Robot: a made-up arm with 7 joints.
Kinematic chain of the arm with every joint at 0, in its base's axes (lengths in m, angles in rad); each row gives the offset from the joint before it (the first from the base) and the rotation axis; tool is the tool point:
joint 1: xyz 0 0 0.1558 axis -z
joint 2: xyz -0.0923 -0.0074 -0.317 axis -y
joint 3: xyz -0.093 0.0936 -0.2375 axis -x
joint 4: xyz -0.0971 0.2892 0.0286 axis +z
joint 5: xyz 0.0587 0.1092 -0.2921 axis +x
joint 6: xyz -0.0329 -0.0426 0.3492 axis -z
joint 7: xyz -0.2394 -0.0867 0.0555 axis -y
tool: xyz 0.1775 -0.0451 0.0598
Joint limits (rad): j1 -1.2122..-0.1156 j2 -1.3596..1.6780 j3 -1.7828..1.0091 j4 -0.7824..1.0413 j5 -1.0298..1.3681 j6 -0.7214..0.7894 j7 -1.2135..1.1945
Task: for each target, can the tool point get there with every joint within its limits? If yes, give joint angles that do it. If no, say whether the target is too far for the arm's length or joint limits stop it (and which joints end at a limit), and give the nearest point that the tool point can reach.
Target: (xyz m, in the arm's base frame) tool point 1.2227 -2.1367 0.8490
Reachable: no: too far | nearest point 0.0358 -0.7671 0.2577 | short by 1.906 m
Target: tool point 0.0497 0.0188 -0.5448
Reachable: yes | joints -0.4229 0.8874 0.5340 0.1066 0.9025 0.1702 -0.3714
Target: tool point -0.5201 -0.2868 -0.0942
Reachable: yes | joints -0.3934 0.6878 -1.4927 0.3378 -0.8026 -0.0050 0.1122
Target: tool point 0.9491 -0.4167 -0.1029
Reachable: no: joint limits stop it (at a limit: joint 1, joint 2, joint 5, joint 6, joint 7) | nearest point 0.5548 -0.1607 -0.1852 | short by 0.477 m
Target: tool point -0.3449 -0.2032 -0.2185
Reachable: yes | joints -0.6037 -0.0246 -0.5098 -0.3974 0.3449 -0.5435 0.5452
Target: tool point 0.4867 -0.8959 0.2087
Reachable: no: joint limits stop it (at a limit: joint 1, joint 3, joint 5, joint 6, joint 7) | nearest point 0.1445 -0.6633 0.1459 | short by 0.418 m
